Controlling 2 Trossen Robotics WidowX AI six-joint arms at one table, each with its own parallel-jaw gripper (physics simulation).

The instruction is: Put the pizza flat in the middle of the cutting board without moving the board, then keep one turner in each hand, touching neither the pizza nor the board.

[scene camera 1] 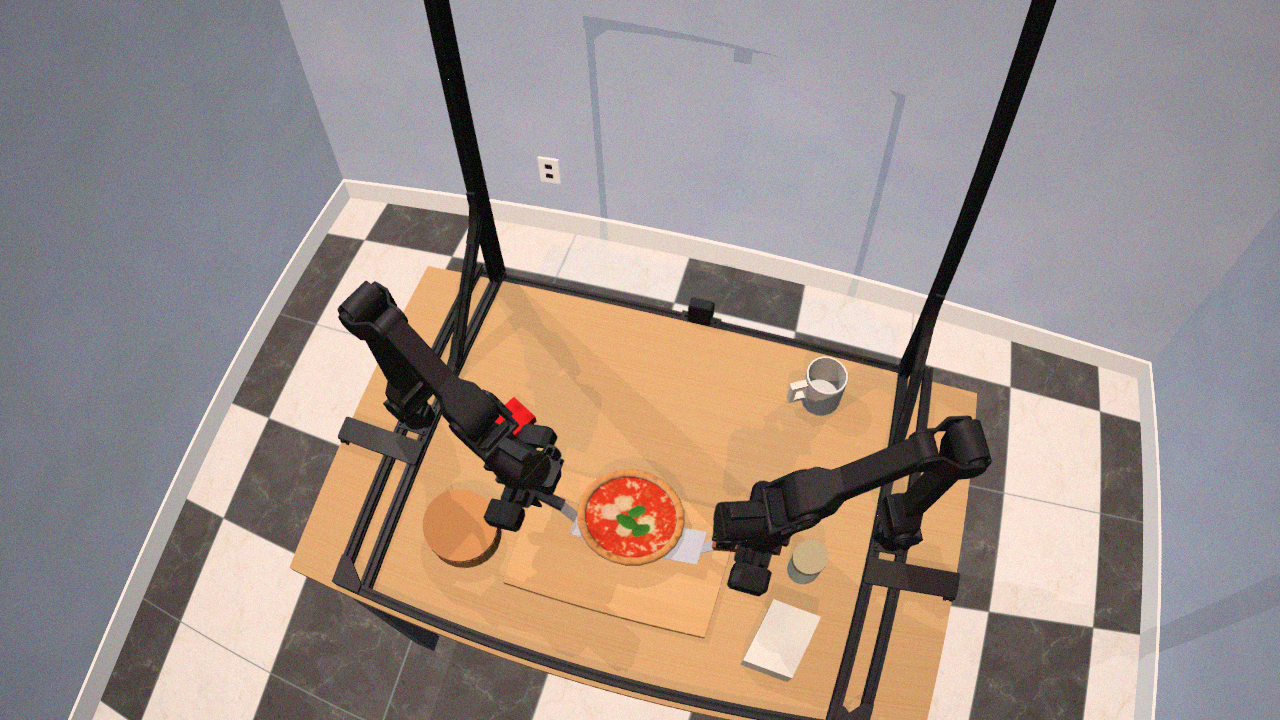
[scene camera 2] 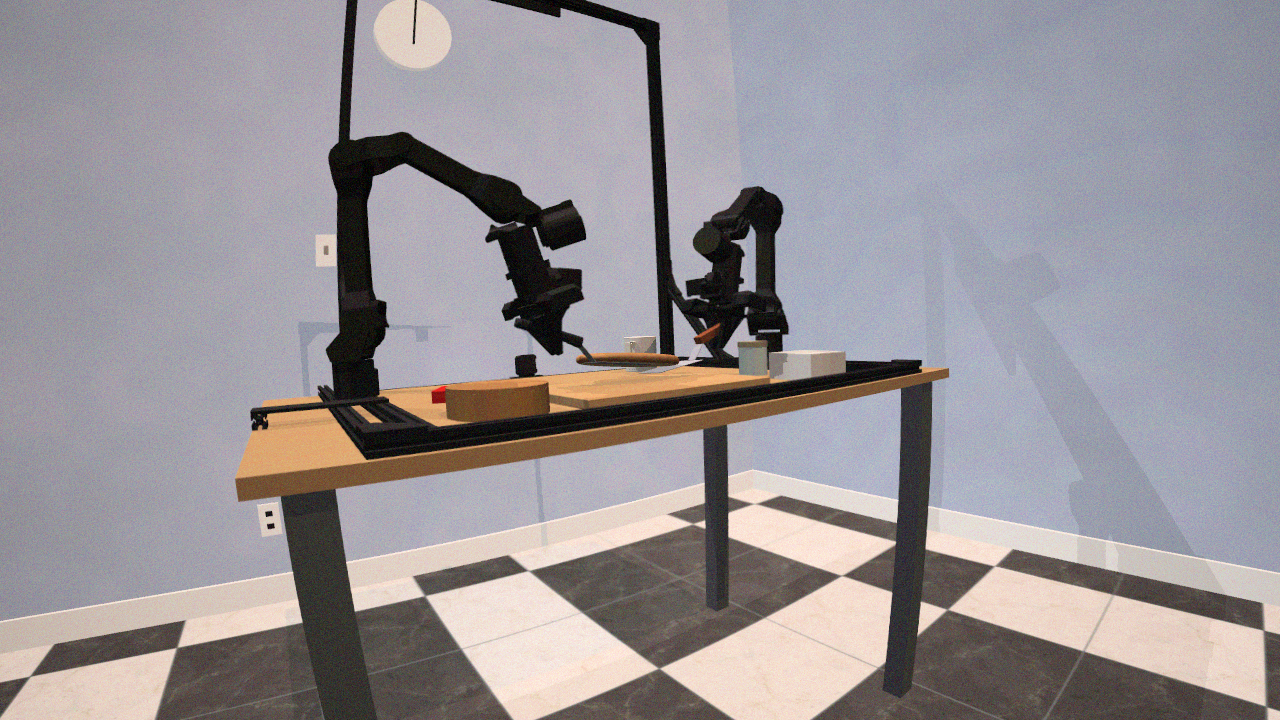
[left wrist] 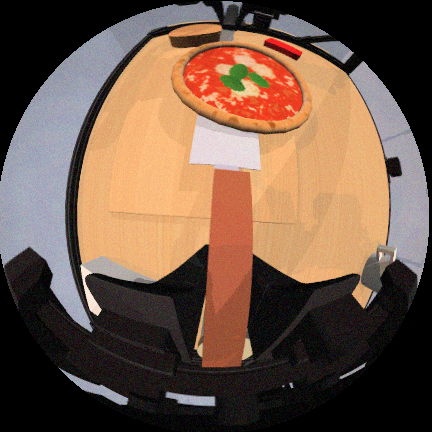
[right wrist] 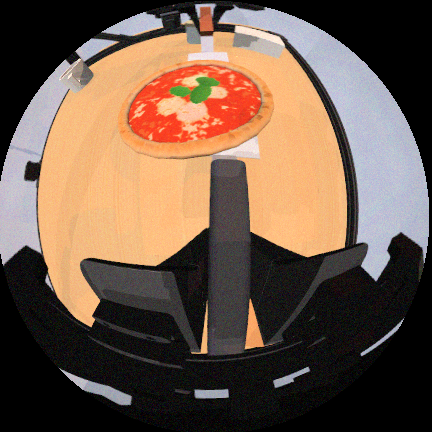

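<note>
The pizza (scene camera 1: 631, 517) (scene camera 2: 626, 359) (left wrist: 245, 85) (right wrist: 195, 107) lies face up and nearly level across two turner blades, a little above the far part of the wooden cutting board (scene camera 1: 617, 595) (scene camera 2: 662, 385) (left wrist: 150, 190). My left gripper (scene camera 2: 717, 344) (left wrist: 222, 250) is shut on the brown-handled turner (scene camera 1: 689, 546) (scene camera 2: 707, 334) (left wrist: 230, 215) (right wrist: 206, 20); its blade reaches under the pizza's right edge in scene camera 1. My right gripper (scene camera 2: 563, 344) (right wrist: 222, 232) is shut on the dark-handled turner (scene camera 1: 550, 501) (right wrist: 229, 200), its blade under the opposite edge. The pizza hides the blade ends.
A round wooden block (scene camera 1: 460, 526) (scene camera 2: 497, 400) stands left of the board, and a red block (scene camera 1: 517, 415) lies near the right arm. A jar (scene camera 1: 808, 559) and a white box (scene camera 1: 781, 639) stand to the right, a mug (scene camera 1: 823, 385) at the back right. Black rails edge the table.
</note>
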